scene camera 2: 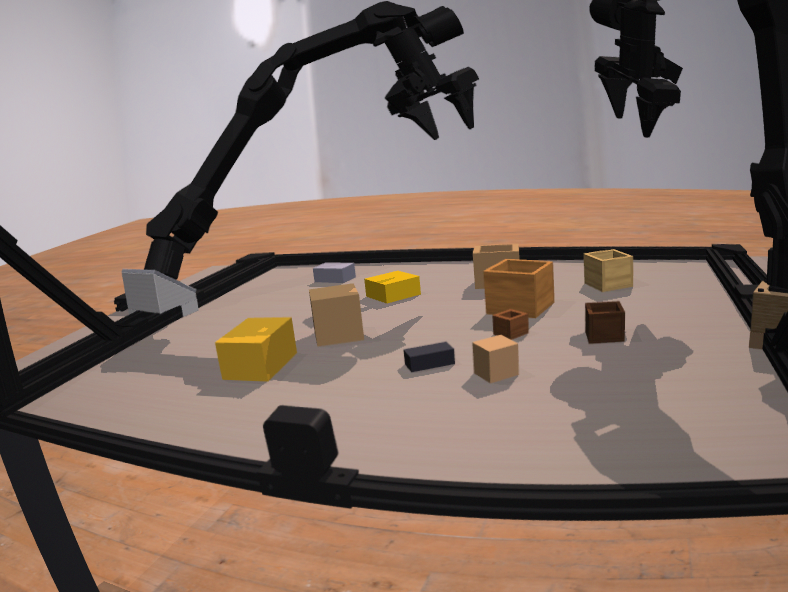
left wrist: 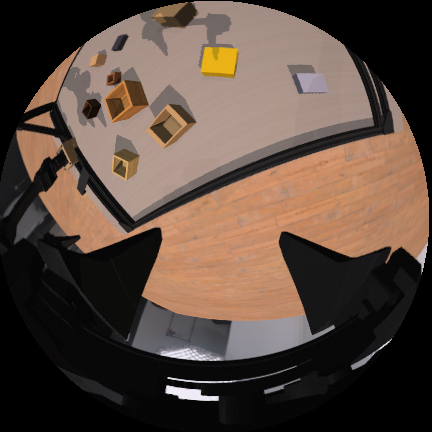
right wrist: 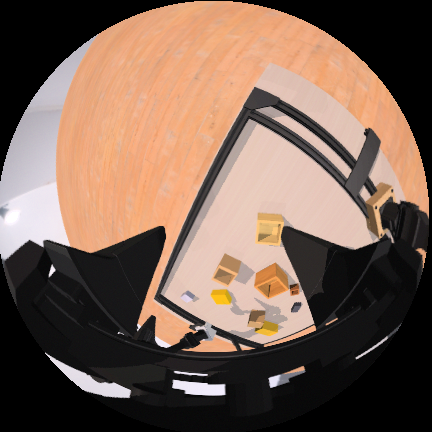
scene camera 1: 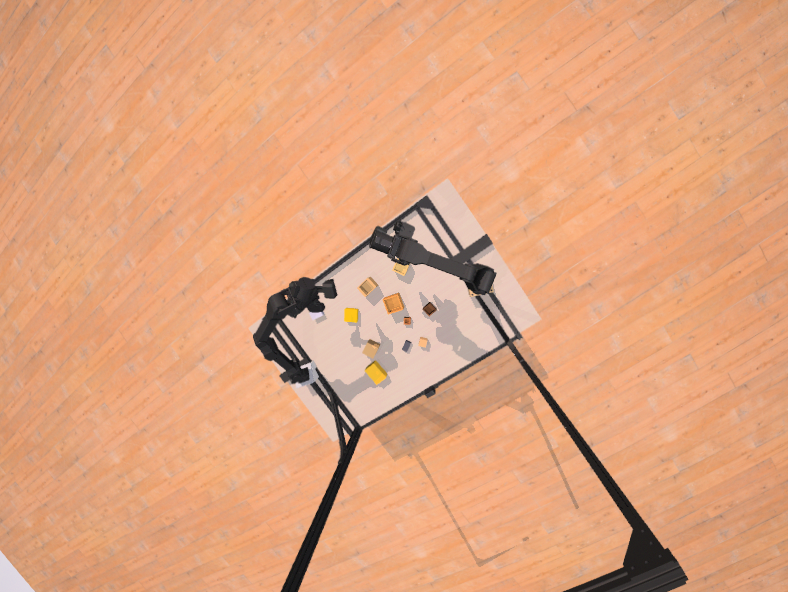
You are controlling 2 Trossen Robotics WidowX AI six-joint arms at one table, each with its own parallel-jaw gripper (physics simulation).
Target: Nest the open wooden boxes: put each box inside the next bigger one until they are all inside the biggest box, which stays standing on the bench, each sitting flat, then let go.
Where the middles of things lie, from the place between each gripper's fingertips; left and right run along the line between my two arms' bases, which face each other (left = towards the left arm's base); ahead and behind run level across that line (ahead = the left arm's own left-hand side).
I see my left gripper 22 cm above the grey block (scene camera 2: 328, 272), 20 cm to the right of it and 10 cm past it. Also, from my left hand: orange-brown box (scene camera 2: 527, 286) (24 cm behind, 20 cm below, 16 cm to the right); then reddish-brown box (scene camera 2: 511, 324) (34 cm behind, 22 cm below, 17 cm to the right); then pale box (scene camera 2: 608, 270) (27 cm to the right, 21 cm below, 11 cm behind).
The pale box is 21 cm below my right hand, 10 cm behind it and 5 cm to the left of it. Also, from my right hand: orange-brown box (22 cm behind, 21 cm below, 16 cm to the left); then reddish-brown box (33 cm behind, 23 cm below, 15 cm to the left); then dark brown box (scene camera 2: 604, 321) (33 cm behind, 22 cm below, 3 cm to the left).
